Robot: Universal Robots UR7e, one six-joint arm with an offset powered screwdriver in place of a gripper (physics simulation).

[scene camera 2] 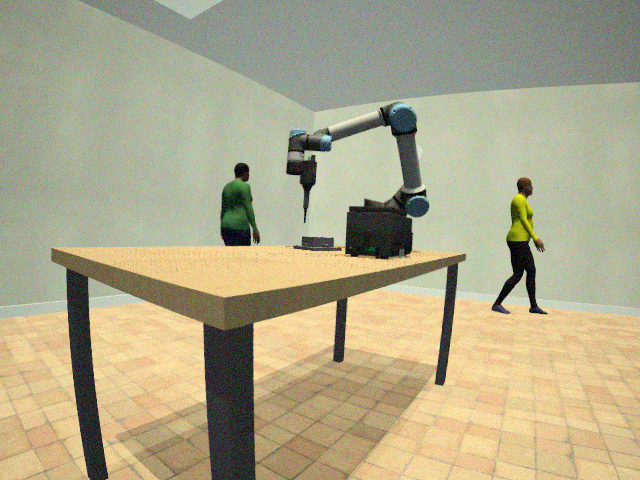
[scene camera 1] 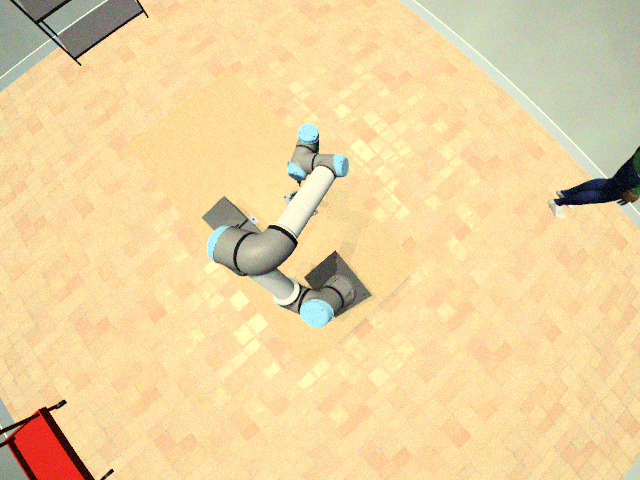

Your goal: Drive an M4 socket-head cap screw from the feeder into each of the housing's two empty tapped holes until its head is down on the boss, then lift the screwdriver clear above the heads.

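The screwdriver points straight down in scene camera 2. Its thin tip is in the air above the left part of the dark housing, with a visible gap between them. Whether a screw is on the tip is too small to tell. The housing sits low on a flat dark plate; its holes and any screw heads cannot be made out. A black box that looks like the feeder stands on the table, to the right of the housing in scene camera 2. In scene camera 1 the wrist and forearm hide the screwdriver and most of the housing.
The arm arches from its base over the wooden table. A person in green stands behind the table, and a person in yellow is at the right. A red cart and a grey shelf stand apart.
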